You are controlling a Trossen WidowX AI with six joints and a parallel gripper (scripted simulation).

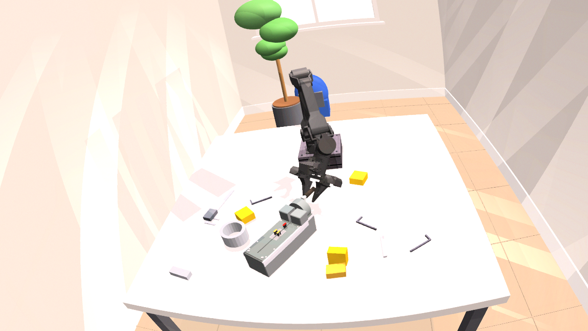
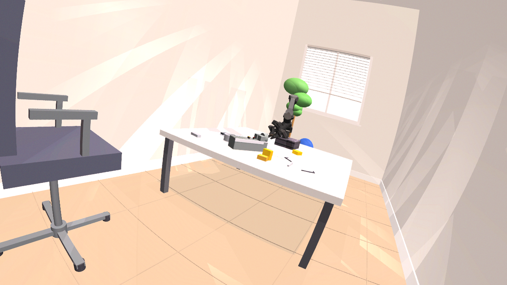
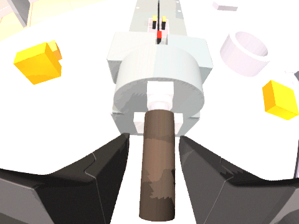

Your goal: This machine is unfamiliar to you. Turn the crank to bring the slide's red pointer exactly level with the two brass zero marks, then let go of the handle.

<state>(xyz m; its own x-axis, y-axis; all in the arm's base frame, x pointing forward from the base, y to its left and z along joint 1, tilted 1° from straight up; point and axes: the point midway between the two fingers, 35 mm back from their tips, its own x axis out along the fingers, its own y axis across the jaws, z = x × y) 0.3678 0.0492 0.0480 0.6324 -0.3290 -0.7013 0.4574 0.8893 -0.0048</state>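
The red pointer is 11 cm ahead of my gripper tip, 6 cm to the right of it and 1 cm below it. From my gripper tip the other things lie so: brown crank handle: 2 cm behind, 2 cm above, 1 cm to the left.
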